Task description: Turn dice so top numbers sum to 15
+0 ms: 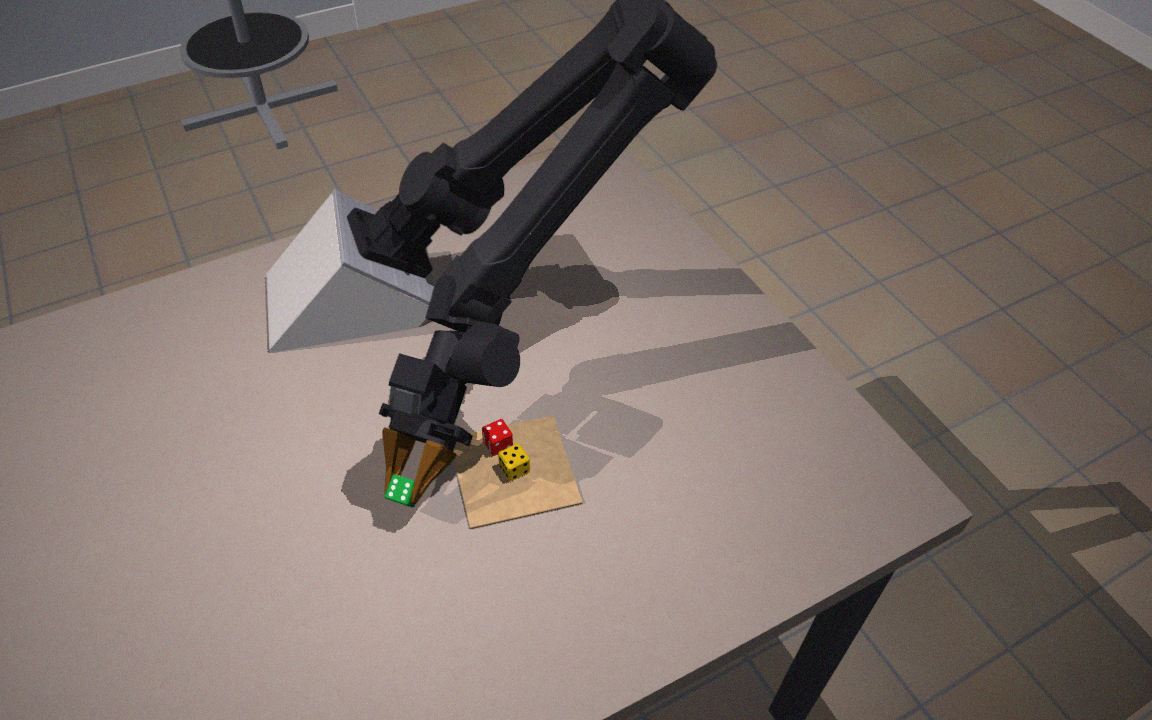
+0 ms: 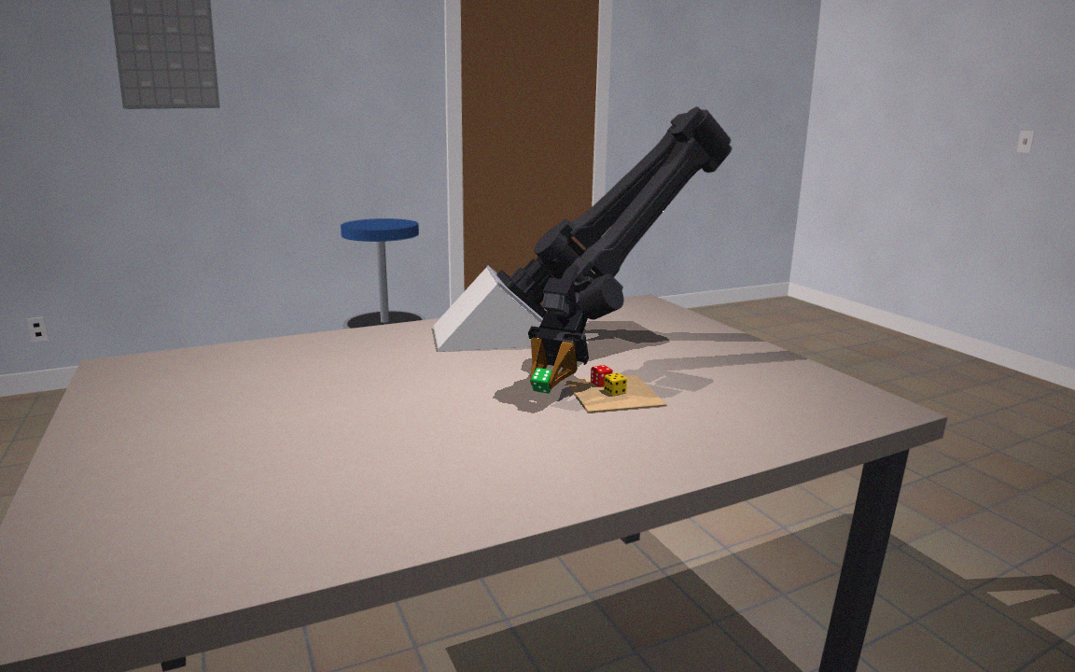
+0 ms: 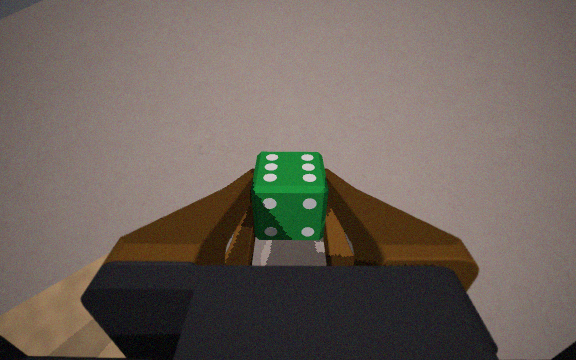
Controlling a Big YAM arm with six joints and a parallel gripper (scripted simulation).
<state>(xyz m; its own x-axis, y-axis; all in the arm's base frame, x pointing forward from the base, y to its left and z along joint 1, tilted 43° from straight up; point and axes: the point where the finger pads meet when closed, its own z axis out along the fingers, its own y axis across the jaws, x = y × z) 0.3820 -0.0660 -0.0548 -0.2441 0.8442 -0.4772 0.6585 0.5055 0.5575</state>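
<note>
My hand is 60 mm past the red die, 140 mm to the right of it and 30 mm above it. Also, from my hand: yellow die: 10 mm behind, 140 mm to the left, 30 mm below; tan mat: 10 mm behind, 140 mm to the left, 40 mm below; green die: right at my hand.
</note>
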